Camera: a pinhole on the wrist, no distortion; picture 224 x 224 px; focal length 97.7 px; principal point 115.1 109.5 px. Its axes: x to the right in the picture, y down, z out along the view. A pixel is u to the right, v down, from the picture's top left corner.
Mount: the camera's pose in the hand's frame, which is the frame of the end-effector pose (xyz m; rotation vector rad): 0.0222 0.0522 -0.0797 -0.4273 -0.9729 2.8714
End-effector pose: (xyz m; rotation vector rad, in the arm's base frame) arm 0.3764 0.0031 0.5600 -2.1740 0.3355 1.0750
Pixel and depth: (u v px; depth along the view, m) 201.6 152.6 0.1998
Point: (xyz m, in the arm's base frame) 0.3155 0.0520 0.7767
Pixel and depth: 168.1 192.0 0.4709
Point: 0.4168 0.3303 1.0729
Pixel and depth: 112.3 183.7 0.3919
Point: 0.5109 0.3308 0.7927
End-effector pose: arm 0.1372 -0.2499 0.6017 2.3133 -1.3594 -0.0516
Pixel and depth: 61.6 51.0 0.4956
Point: 0.1062 -0.5411 0.1251
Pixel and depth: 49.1 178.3 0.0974
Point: 0.2325 -0.2584 0.6134
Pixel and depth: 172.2 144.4 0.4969
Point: 0.1751 0.1735 0.2840
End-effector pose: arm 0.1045 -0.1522 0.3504 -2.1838 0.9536 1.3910
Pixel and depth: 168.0 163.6 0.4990
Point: 0.2525 0.3075 0.6414
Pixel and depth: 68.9 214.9 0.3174
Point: 0.4413 0.1139 0.2661
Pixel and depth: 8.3 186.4 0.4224
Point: 0.4890 0.1962 -0.0488
